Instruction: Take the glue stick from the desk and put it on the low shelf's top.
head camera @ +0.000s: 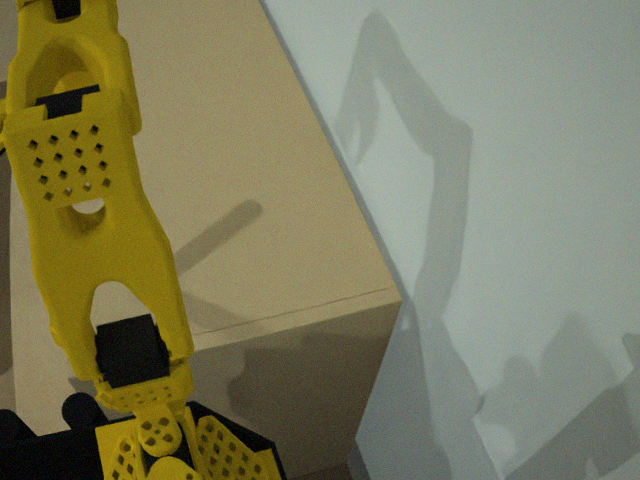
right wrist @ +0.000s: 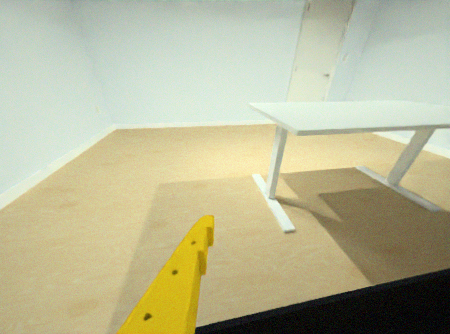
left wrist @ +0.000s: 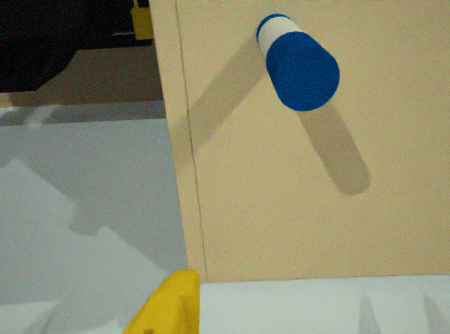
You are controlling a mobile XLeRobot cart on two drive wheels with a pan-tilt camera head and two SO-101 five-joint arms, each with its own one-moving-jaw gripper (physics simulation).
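Pixels of known places: left end effector, tool point: [left wrist: 198, 294]; right end effector, tool point: [right wrist: 213, 226]; left arm's base, origin of the base link: [head camera: 177, 468].
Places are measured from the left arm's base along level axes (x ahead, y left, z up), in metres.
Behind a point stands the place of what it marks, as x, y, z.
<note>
The glue stick [left wrist: 302, 70] {-0.004, 0.259, -0.052}, white with blue ends, stands upright on a wood-coloured top [head camera: 222, 129] {0.138, 0.484, -0.165} [left wrist: 400, 215] {0.181, 0.385, -0.165} that looks like the low shelf's. In the head camera the stick is hidden behind my left arm, and its long shadow shows. My left gripper [left wrist: 197, 275] is open, with one jaw in view; it is apart from the stick, whose cap lies above and right of the jaw tip in the left wrist view. In the head camera the left gripper is out of frame. My right gripper [right wrist: 210, 220] is open, one jaw in view, over the floor.
A white desk [right wrist: 360, 116] {-0.998, 0.668, -0.055} with splayed legs stands at the right of the right wrist view, with a door [right wrist: 317, 55] {-3.445, 2.053, 0.463} behind it. A pale wall [head camera: 542, 155] {0.275, 0.085, 0.132} runs along the shelf's edge. The black cart body [head camera: 46, 449] {-0.094, 0.044, -0.022} is beside the shelf's near side.
</note>
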